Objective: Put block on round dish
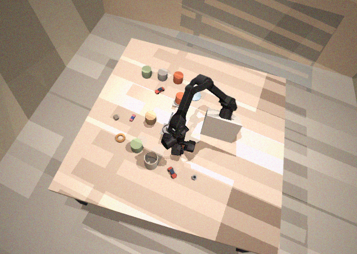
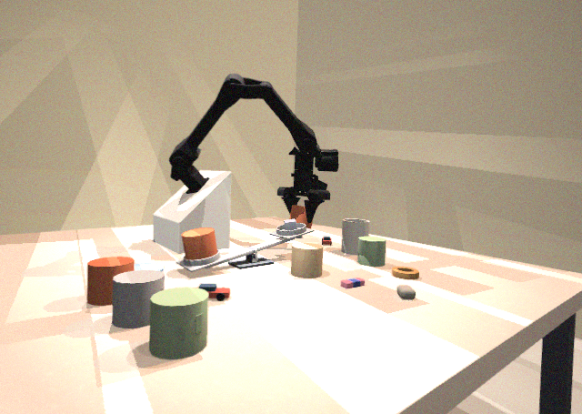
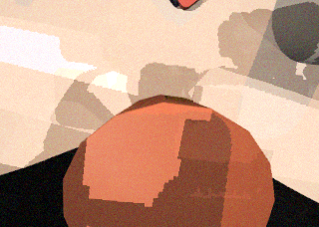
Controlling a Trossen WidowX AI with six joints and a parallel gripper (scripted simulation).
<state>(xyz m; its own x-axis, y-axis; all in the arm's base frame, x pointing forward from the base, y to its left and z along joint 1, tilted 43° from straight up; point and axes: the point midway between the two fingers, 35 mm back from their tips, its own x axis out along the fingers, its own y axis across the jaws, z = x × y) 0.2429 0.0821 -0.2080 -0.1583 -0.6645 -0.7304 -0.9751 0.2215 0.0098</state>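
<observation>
Right now the grey block is 6 cm ahead of my gripper tip and 12 cm to the right of it. Also, from my gripper tip: small balance: 5 cm ahead, 24 cm to the right, 4 cm below; tan cylinder: 18 cm ahead, 20 cm to the right, 5 cm below; ring: 36 cm ahead, 5 cm to the right, 8 cm below.
</observation>
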